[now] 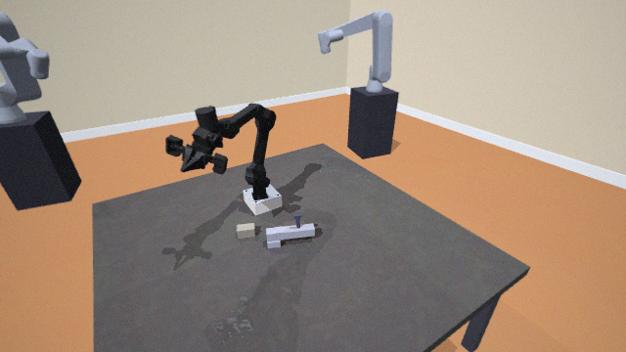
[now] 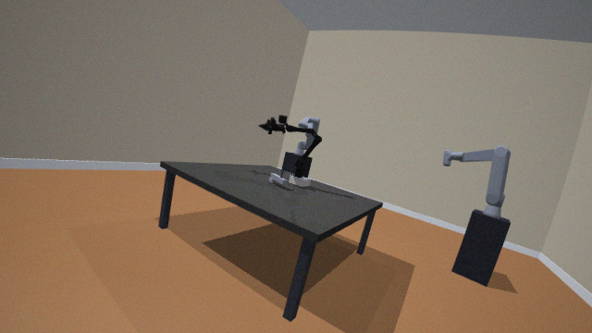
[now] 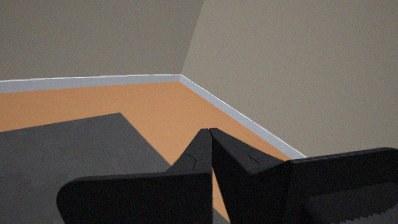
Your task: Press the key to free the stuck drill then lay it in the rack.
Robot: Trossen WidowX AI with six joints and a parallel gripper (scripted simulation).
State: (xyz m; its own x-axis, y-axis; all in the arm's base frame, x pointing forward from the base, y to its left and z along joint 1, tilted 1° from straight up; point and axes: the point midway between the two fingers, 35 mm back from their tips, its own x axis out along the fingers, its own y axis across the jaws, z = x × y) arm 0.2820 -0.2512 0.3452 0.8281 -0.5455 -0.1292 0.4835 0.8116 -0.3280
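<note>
My gripper tip is now 350 mm to the right of the small key, 310 mm above it and 30 mm past it. From my gripper tip the other things lie so: drill 350 mm below, 300 mm to the left, 40 mm behind; then rack 380 mm below, 170 mm to the left, 140 mm behind; then grey housing block 360 mm below, 310 mm to the left, 40 mm behind.
</note>
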